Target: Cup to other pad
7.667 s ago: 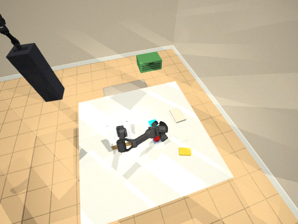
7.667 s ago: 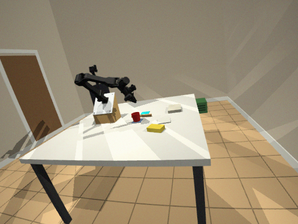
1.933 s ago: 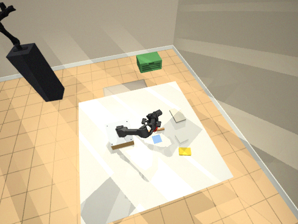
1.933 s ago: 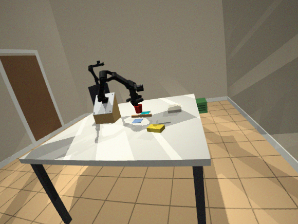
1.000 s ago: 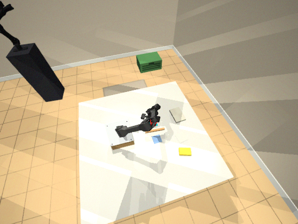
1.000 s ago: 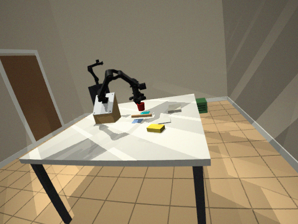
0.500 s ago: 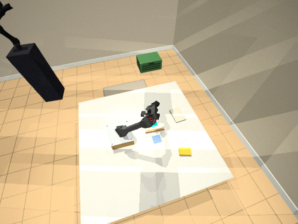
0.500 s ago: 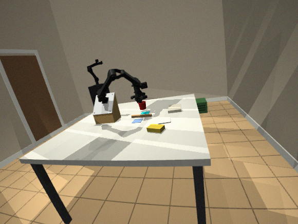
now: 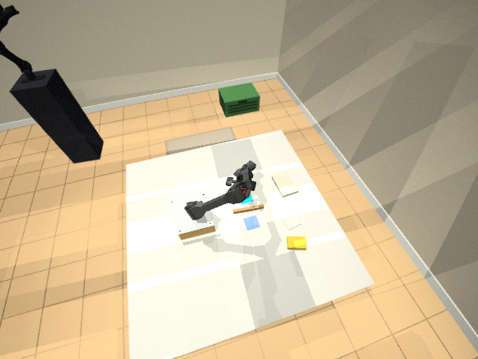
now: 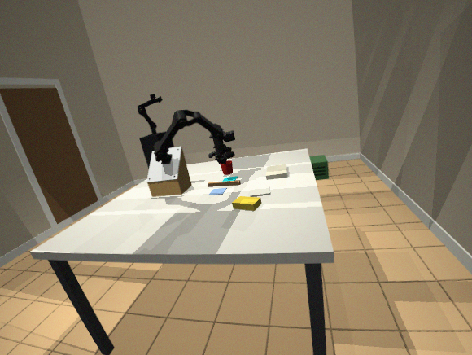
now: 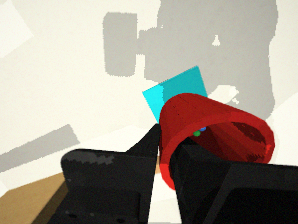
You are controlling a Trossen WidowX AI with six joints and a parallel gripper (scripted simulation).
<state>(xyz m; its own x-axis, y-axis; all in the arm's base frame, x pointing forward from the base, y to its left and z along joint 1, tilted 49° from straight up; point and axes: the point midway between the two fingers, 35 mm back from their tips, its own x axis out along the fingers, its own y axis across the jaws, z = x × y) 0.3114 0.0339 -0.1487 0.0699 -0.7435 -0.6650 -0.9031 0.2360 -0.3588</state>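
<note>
Now: gripper tip 3 cm short of the cyan pad, 1 cm to the left of it and 8 cm above it. The rest, counted from my gripper tip: red cup (3 cm ahead, 2 cm to the right); thin wooden strip (3 cm ahead, 11 cm to the right, 7 cm below); blue pad (3 cm ahead, 20 cm to the right, 8 cm below).
</note>
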